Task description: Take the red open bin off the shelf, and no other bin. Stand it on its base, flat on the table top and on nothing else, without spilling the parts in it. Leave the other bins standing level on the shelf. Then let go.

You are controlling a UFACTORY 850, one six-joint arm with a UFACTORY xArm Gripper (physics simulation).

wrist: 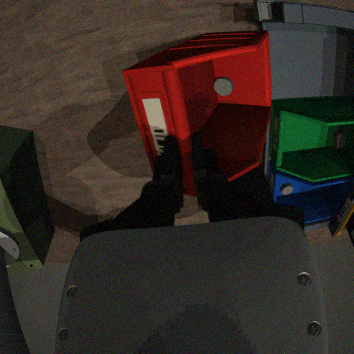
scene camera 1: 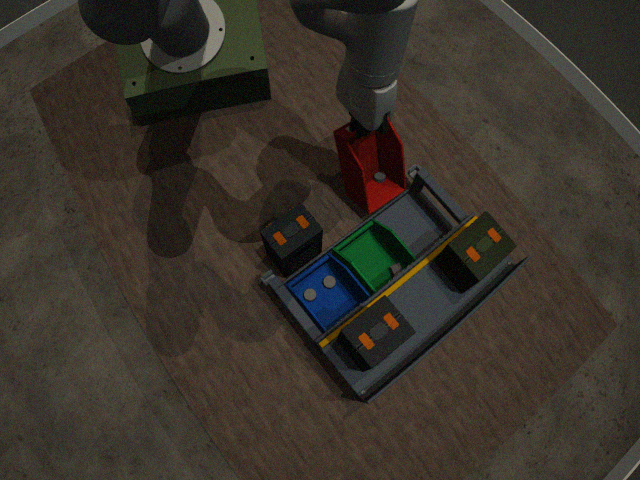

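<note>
The red open bin hangs from my gripper, which is shut on its end wall, the one with the white label. The bin is over the robot-side edge of the shelf and looks tilted, its far end lower. Its exact height and any contact with the shelf cannot be told. A grey round part shows inside at the far end. The green bin and blue bin stand on the shelf with parts in them.
A black box stands on the table against the shelf's robot side. A dark box and an olive box stand beyond the yellow strip. The green robot base is at the upper left in the scene view.
</note>
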